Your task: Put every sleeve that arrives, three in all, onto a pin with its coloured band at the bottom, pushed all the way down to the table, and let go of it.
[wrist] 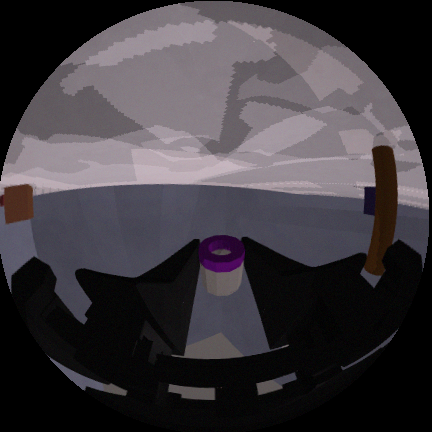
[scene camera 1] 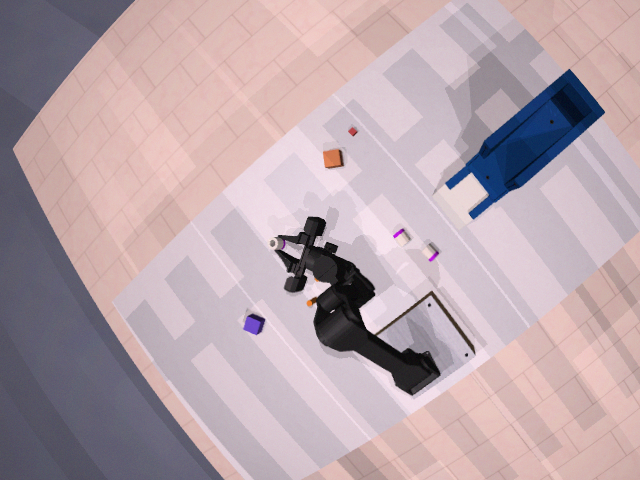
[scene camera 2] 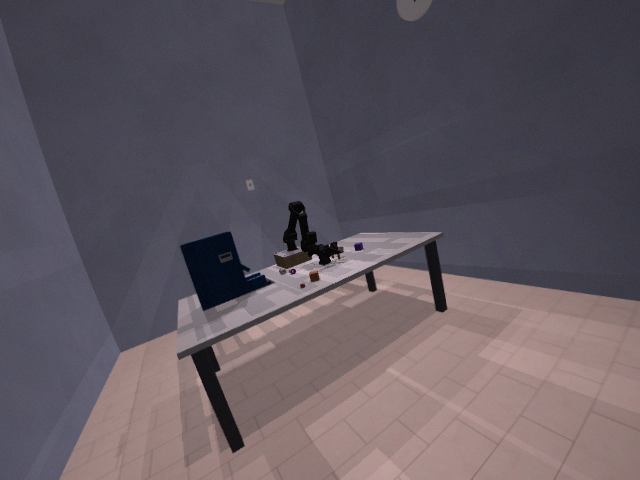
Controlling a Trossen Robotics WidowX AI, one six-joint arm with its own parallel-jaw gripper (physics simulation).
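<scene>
A white sleeve with a purple band (scene camera 1: pixel 273 242) (wrist: pixel 222 281) is held between the fingertips of my gripper (scene camera 1: pixel 277 245) (wrist: pixel 220 243), above the table. It looks roughly upright, with the band end downward; the wrist view is upside down. Two more sleeves lie on their sides: one sleeve (scene camera 1: pixel 402 237) (scene camera 2: pixel 292 271) and another sleeve (scene camera 1: pixel 430 251) (scene camera 2: pixel 282 270), both well away from the gripper. An orange pin (scene camera 1: pixel 311 301) (wrist: pixel 385 210) stands to one side of the held sleeve, apart from it. A second orange pin (scene camera 1: pixel 316 279) is mostly hidden by the arm.
A blue chute (scene camera 1: pixel 522 144) (scene camera 2: pixel 217 268) with a white pad (scene camera 1: pixel 462 195) stands at one table end. An orange cube (scene camera 1: pixel 332 158) (scene camera 2: pixel 314 276) (wrist: pixel 18 203), a small red cube (scene camera 1: pixel 352 131) (scene camera 2: pixel 302 285) and a purple cube (scene camera 1: pixel 253 323) (scene camera 2: pixel 358 246) sit on the table (scene camera 1: pixel 232 372).
</scene>
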